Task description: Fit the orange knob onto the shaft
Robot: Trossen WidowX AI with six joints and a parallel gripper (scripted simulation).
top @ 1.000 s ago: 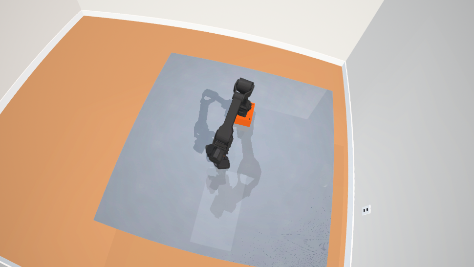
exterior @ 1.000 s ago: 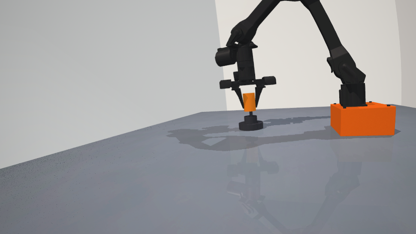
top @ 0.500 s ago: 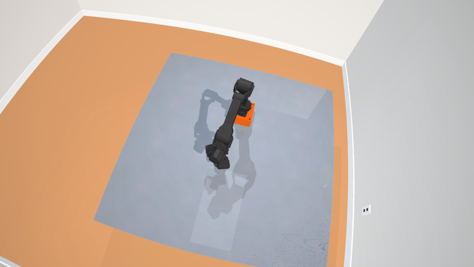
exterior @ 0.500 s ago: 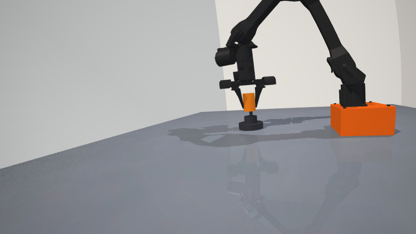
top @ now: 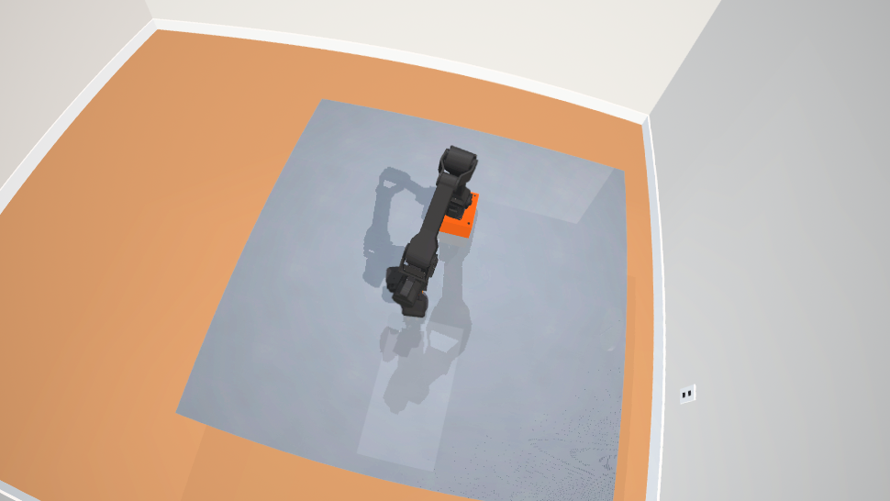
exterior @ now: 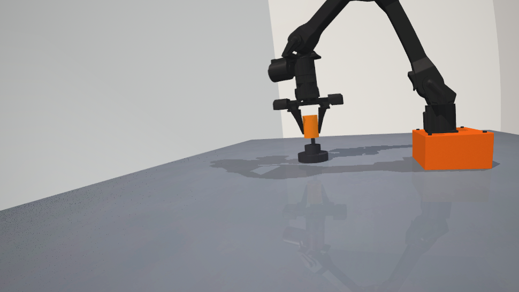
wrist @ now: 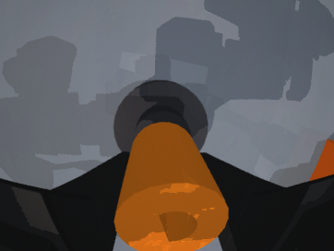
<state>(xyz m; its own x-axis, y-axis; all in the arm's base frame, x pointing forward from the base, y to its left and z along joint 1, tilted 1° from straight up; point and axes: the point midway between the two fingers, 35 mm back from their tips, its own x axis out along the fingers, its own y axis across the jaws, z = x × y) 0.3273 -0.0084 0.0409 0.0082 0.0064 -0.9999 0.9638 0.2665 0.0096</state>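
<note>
My gripper tip is now 4 cm above the round dark pedestal. Also, from my gripper tip: orange knob (2 cm above).
</note>
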